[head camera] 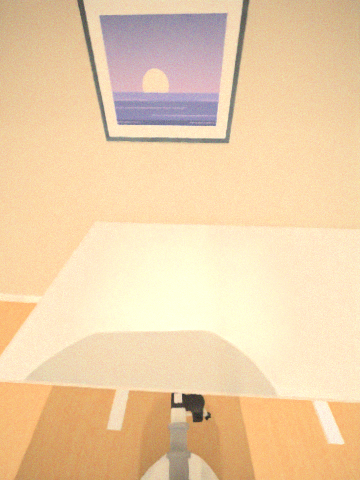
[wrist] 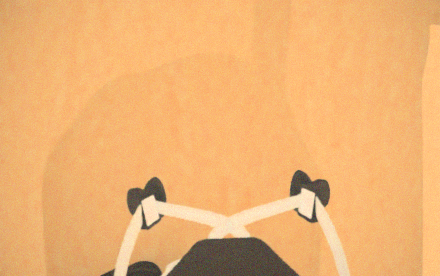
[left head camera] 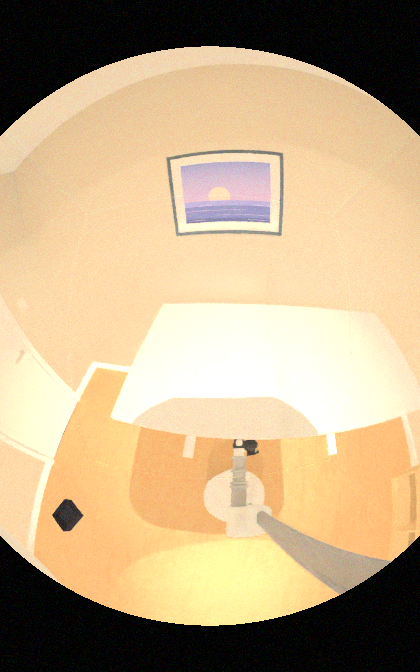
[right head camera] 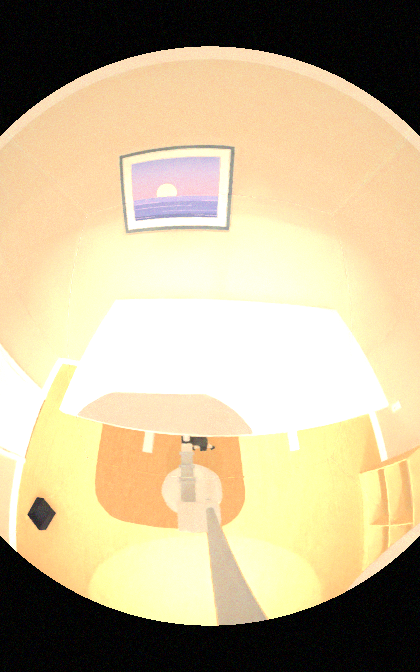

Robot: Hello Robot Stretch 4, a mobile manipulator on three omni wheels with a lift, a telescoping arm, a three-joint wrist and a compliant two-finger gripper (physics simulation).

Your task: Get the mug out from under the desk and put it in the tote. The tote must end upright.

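Places are measured from the robot's base along level axes (x left, y up, z ahead), in millimetres.
Where they show: gripper, between the fingertips: (wrist: 227, 190).
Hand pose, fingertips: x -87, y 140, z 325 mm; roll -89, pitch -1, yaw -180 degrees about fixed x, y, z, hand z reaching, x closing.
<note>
After its pixels a point has its place.
The white desk (head camera: 200, 280) {x -94, y 922, z 604 mm} (left head camera: 250, 350) {x -42, y 922, z 630 mm} (right head camera: 225, 350) {x -197, y 922, z 601 mm} stands against the wall. The mug does not show in any view; the desk top hides most of the floor beneath it. A dark box (left head camera: 67, 515) {x 1441, y -25, z -617 mm} (right head camera: 41, 513) {x 1445, y -25, z -611 mm}, possibly the tote, is on the floor at the far left; its opening cannot be made out. My gripper (wrist: 227, 190) {x -87, y 140, z 325 mm} is open, with its fingertips wide apart and bare floor showing between them. In the head view, my dark wrist (head camera: 192, 406) {x -60, y 469, z 305 mm} is at the desk's front edge, between the two front legs, and the edge partly hides it.
White front desk legs (head camera: 118, 410) (head camera: 327, 422) stand left and right of my arm (head camera: 178, 440) {x 0, y 554, z 196 mm}. A pale shelf unit (right head camera: 367, 500) {x -1527, y 44, z -582 mm} stands at the right. A door is at the far left. A framed sunset picture (head camera: 165, 70) {x 34, y 1577, z 1043 mm} hangs above the desk.
</note>
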